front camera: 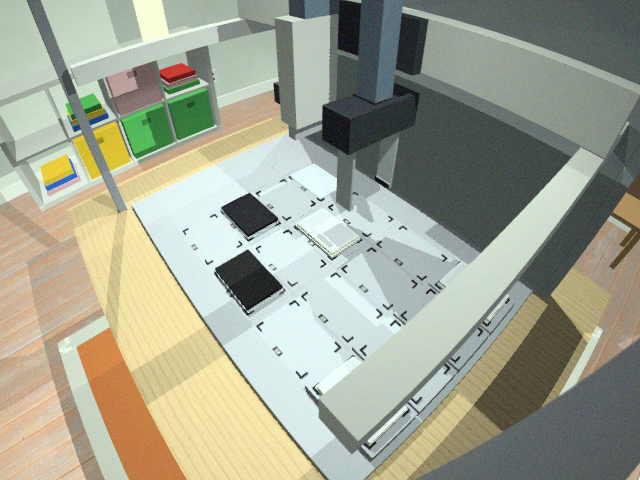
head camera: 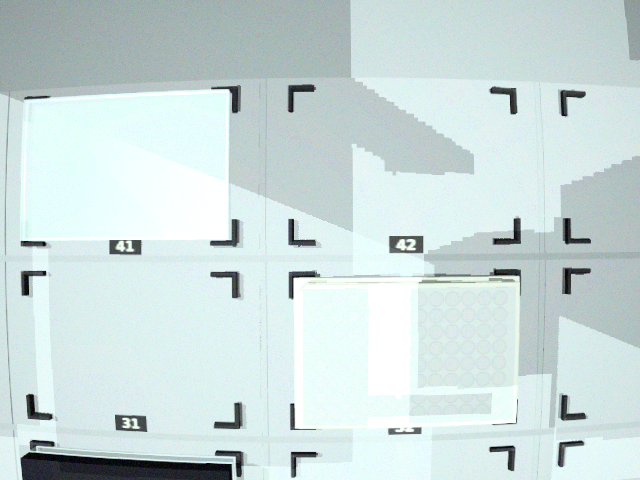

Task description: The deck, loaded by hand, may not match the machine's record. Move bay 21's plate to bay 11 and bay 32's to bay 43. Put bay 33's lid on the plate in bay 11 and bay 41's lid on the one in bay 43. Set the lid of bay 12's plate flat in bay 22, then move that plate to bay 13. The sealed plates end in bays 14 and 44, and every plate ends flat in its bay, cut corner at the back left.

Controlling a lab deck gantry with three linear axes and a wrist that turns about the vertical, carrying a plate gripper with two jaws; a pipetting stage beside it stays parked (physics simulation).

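Frame: origin at the robot's base, x ahead, y up, z right, level; millimetres.
Where they show: gripper, fingertip midpoint: [front camera: 364,194]; robot's base, link origin: [front camera: 184,231].
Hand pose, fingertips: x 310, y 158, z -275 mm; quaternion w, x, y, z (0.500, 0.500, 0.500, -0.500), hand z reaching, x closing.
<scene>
Each offset is from my fingertips to the top centre of the thing. "spot": to the spot under its first point.
The gripper [front camera: 364,196] is open and empty, its two jaws hanging above the back of the deck; it does not show in the head view. A pale plate @[dz +18, dx -82, dy -144 mm] [front camera: 329,232] [head camera: 405,351] lies in bay 32, its wells faint and cut corner at the back left. A clear lid @[dz -89, dx -246, dy -150 mm] [front camera: 314,175] [head camera: 126,165] lies in bay 41. A black-topped plate @[dz +125, dx -246, dy -141 mm] [front camera: 250,214] [head camera: 126,467] is in bay 21. Another black-topped plate @[dz +232, dx -82, dy -141 mm] [front camera: 249,280] is in bay 12. A pale plate @[spot: dz +236, dx +195, dy -129 mm] [front camera: 338,376] at bay 14 and one @[spot: dz -78, dx +189, dy -129 mm] [front camera: 450,274] at bay 44 are partly hidden. I see no lid in bay 33.
A pale gantry beam [front camera: 465,289] crosses the right side and hides part of the deck. More pale items @[spot: dz +236, dx +307, dy -130 mm] [front camera: 387,426] @[spot: dz -83, dx +306, dy -129 mm] [front camera: 497,308] show beyond it. The parked pipetting stage [front camera: 310,72] stands at the back. A shelf with coloured boxes is at the left.
</scene>
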